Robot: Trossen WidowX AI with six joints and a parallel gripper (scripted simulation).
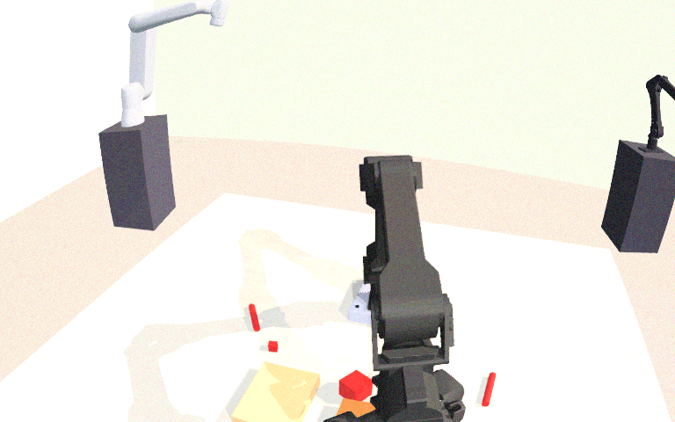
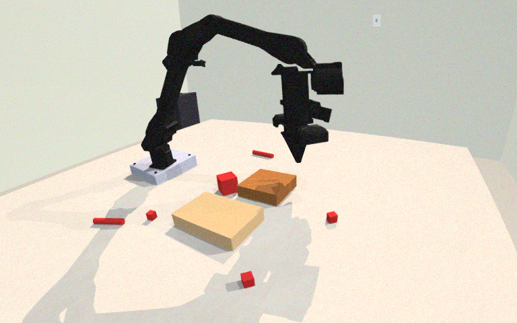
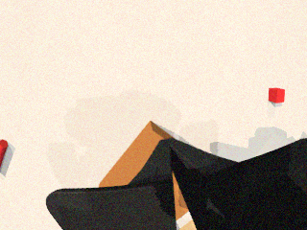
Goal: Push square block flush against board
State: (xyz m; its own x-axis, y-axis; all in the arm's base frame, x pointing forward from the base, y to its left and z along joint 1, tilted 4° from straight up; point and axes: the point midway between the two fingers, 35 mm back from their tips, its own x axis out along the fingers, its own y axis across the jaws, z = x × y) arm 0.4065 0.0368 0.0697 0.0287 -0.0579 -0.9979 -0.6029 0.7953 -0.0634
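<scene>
My gripper tip is 60 mm past the square block, 40 mm to the left of it and 50 mm above it. From my gripper tip the other things lie so: board: 110 mm behind, 190 mm to the right, 50 mm below; then red cube: 160 mm behind, 70 mm to the right, 40 mm below.
</scene>
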